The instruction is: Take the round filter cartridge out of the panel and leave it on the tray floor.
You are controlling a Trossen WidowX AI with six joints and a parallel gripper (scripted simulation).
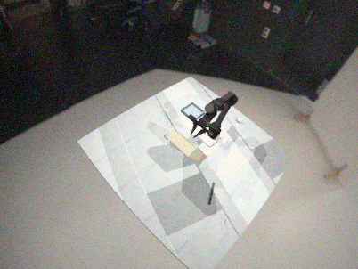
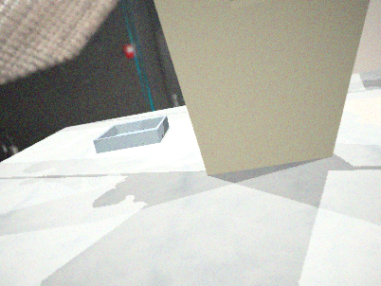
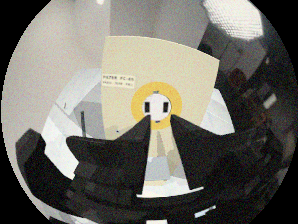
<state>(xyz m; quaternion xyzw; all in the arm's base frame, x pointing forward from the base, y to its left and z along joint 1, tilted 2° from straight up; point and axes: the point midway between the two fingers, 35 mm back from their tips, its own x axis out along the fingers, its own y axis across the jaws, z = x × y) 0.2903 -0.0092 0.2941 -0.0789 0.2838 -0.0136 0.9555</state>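
Now: gripper tip 40 mm short of the round filter cartridge and 30 mm above it. From my gripper tip the other things lie so: service panel 110 mm below; then tray 410 mm behind, 280 mm below, 260 mm to the right.
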